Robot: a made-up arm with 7 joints. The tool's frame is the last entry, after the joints.
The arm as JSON. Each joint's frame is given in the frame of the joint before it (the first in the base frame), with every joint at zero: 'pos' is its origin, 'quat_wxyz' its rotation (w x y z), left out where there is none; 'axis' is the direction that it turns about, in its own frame. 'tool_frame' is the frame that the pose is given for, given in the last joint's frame.
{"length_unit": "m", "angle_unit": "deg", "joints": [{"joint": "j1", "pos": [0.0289, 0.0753, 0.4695], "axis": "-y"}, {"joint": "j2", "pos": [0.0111, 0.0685, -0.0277], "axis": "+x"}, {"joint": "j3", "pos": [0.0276, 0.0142, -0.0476], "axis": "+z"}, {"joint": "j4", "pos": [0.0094, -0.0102, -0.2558], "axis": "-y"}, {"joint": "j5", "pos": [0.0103, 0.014, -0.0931], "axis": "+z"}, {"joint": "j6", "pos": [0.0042, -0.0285, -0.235], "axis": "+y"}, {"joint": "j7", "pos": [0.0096, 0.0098, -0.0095], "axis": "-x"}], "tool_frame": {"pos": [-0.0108, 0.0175, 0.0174], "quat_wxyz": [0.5, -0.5, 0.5, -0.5]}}
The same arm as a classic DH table. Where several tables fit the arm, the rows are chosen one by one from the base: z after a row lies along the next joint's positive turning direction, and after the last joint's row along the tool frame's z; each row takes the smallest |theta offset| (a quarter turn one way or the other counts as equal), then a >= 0, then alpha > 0; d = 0 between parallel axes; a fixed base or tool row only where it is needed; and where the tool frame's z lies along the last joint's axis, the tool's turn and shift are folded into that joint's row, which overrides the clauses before.
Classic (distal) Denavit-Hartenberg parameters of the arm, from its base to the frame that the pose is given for. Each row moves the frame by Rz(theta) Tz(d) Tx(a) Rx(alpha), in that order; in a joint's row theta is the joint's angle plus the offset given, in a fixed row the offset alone. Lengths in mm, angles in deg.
base (fixed): theta offset 0; d 469.5; a 28.9; alpha 90
j1: theta offset -90; d -143.8; a 27.7; alpha -90
j2: theta offset 90; d 38.7; a 14.2; alpha -90
j3: theta offset -90; d -303.4; a 9.4; alpha 90
j4: theta offset 0; d -3.8; a 10.3; alpha -90
j5: theta offset 0; d -328.1; a 4.2; alpha -90
j6: theta offset 90; d -18.7; a 9.5; alpha -90
j7: theta offset 45.16; d 0; a -24.7; alpha 180
tool (fixed): theta offset -44.84; d -1.2; a 0; alpha 0

